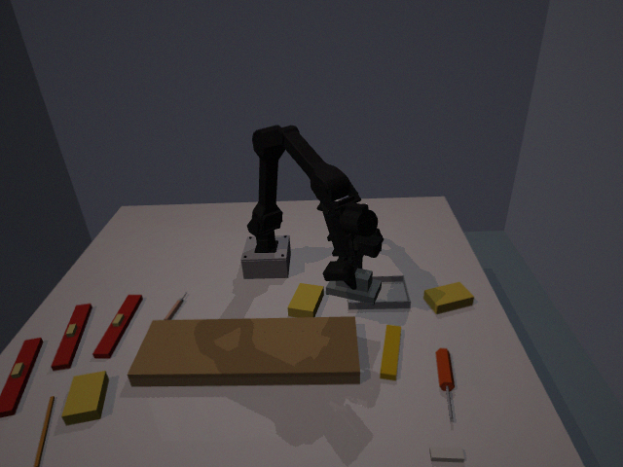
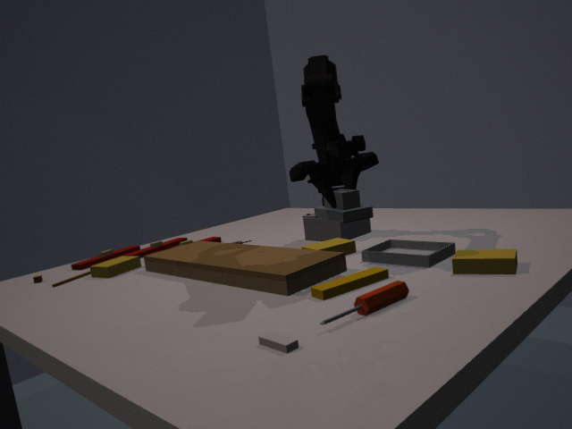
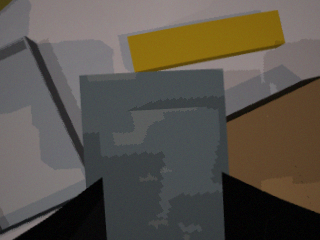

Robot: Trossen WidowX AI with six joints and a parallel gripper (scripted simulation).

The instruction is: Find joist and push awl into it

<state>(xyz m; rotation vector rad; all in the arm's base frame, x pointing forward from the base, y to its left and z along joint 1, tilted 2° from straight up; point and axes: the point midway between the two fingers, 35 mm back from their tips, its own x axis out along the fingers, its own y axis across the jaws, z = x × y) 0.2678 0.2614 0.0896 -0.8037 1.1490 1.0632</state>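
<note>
Now: the grey tray 130 mm behind my gripper tip, 60 mm to the left of it and 120 mm below it. From my gripper tip the other things lie so: yellow bar: 90 mm ahead, 80 mm to the left, 130 mm below; stud finder: 10 mm behind, 20 mm to the right, 20 mm above; orange screwdriver: 220 mm ahead, 190 mm to the left, 120 mm below.
</note>
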